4 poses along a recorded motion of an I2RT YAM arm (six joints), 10 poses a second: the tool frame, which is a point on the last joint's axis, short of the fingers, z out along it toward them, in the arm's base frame.
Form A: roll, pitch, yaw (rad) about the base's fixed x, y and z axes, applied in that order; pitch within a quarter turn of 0, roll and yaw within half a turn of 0; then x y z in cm.
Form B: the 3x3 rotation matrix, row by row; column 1 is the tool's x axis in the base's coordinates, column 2 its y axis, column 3 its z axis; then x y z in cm. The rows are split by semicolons. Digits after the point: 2 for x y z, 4 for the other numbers.
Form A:
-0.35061, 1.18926, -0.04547, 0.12, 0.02, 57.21
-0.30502, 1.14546, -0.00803, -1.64, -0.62, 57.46
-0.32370, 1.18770, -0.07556, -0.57, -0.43, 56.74
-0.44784, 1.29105, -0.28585, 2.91, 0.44, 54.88
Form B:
0.3720, -0.2758, 0.8863; -0.0169, 0.9527, 0.3035; -0.9281, -0.1279, 0.3497; 0.12, 0.02, 57.21
0.4126, -0.2659, 0.8712; -0.0033, 0.9560, 0.2933; -0.9109, -0.1239, 0.3936; -1.64, -0.62, 57.46
0.3727, -0.2226, 0.9008; -0.0282, 0.9676, 0.2508; -0.9275, -0.1189, 0.3544; -0.57, -0.43, 56.74
0.2649, -0.1451, 0.9533; -0.0779, 0.9822, 0.1712; -0.9611, -0.1196, 0.2489; 2.91, 0.44, 54.88

